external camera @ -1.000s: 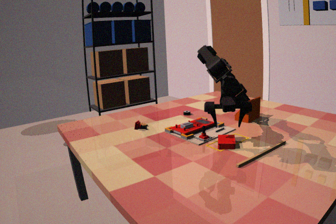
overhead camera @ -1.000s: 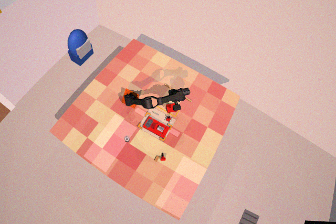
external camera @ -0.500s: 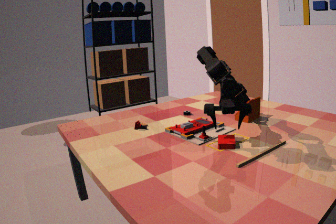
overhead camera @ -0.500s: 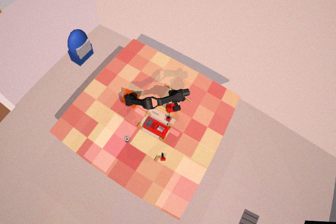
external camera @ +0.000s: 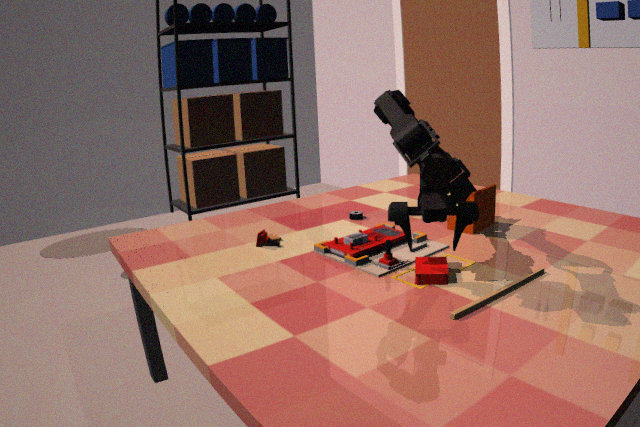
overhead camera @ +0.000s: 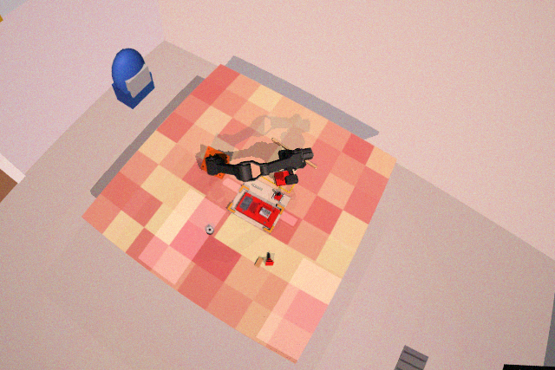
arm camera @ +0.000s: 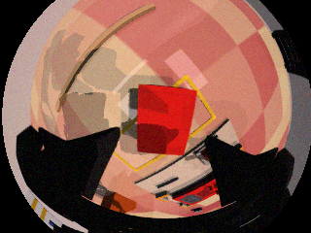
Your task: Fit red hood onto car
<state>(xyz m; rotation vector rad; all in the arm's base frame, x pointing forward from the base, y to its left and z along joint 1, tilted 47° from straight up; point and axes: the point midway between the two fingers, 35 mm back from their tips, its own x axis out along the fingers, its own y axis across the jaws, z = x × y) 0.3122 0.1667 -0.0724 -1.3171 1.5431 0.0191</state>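
Right now the red hood is 4 cm below my gripper tip. Round my gripper tip: grey engine block (3 cm ahead, 23 cm to the right, 3 cm below); then long thin bar (4 cm behind, 17 cm to the left, 5 cm below); then grey wheel (14 cm behind, 47 cm to the right, 5 cm below).
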